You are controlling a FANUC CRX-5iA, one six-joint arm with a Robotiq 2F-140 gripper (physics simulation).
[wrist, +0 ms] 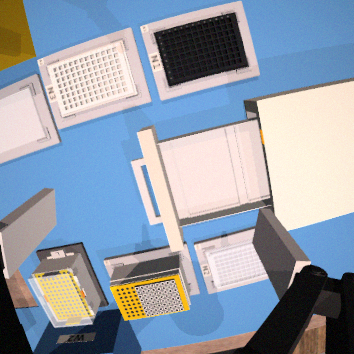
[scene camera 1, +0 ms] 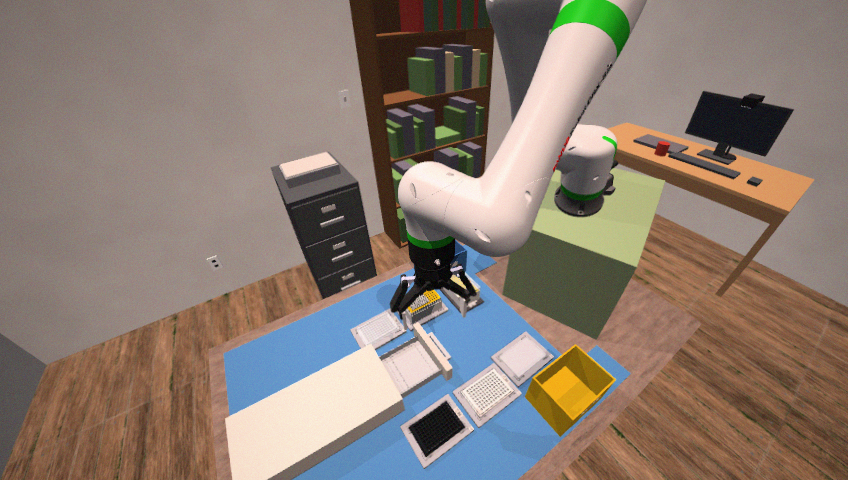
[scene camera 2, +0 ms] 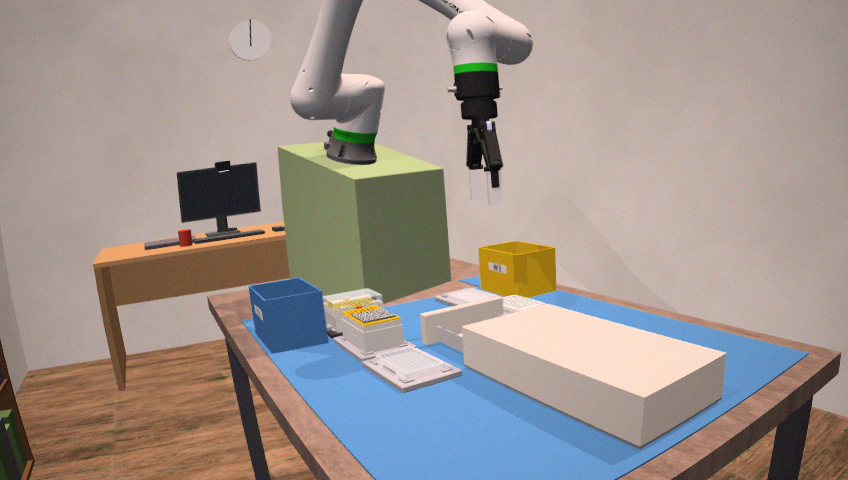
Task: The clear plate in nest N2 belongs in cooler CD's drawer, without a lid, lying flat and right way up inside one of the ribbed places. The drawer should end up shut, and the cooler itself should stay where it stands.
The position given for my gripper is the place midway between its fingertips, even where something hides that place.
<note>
I see my gripper [scene camera 2: 485, 201], a cream cooler [scene camera 2: 636, 386], a white plate [scene camera 1: 488, 391], a black plate [scene camera 1: 433, 430] and a tip rack [scene camera 2: 372, 328].
The cream cooler shows as well in the wrist view [wrist: 299, 128] and in scene camera 1 [scene camera 1: 305, 423]. The white plate is seen too in the wrist view [wrist: 103, 74]. The black plate shows as well in the wrist view [wrist: 213, 45].
</note>
